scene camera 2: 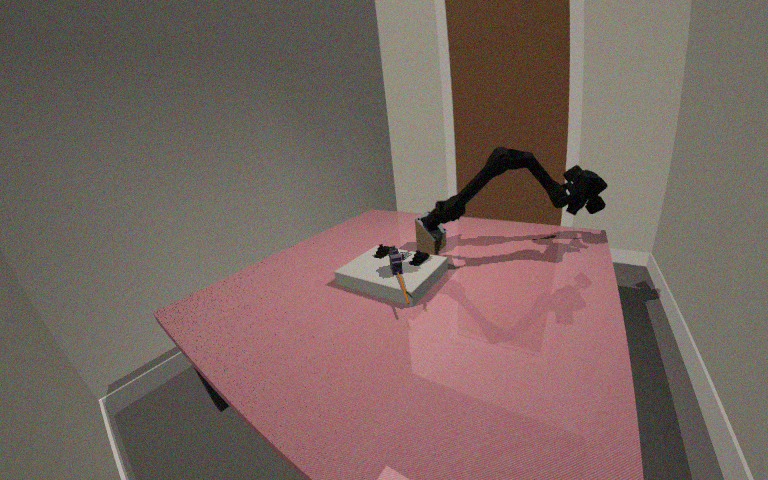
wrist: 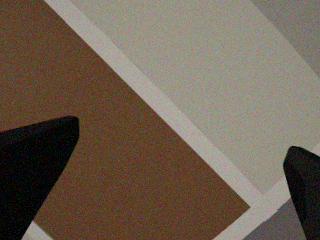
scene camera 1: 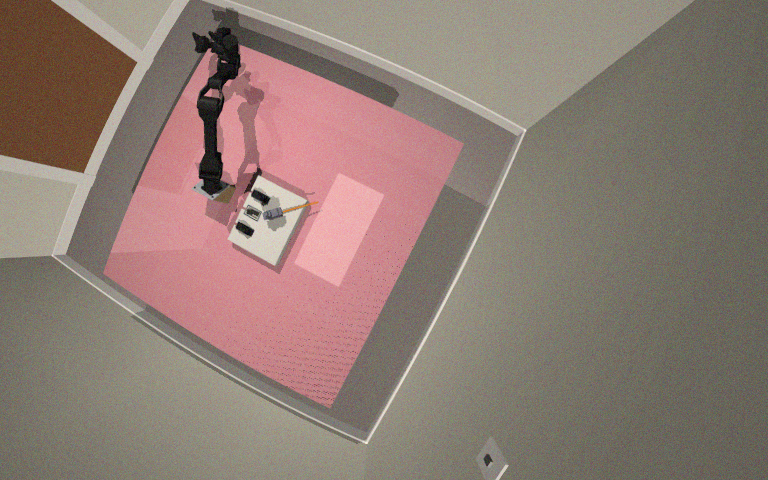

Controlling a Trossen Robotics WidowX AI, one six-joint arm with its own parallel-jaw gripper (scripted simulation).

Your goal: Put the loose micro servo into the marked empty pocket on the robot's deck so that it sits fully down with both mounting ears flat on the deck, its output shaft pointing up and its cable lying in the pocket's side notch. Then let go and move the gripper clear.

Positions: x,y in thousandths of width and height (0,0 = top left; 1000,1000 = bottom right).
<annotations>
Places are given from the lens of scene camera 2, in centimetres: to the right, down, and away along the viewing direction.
light grey deck (scene camera 2: 479,572): -5, 11, 88
</annotations>
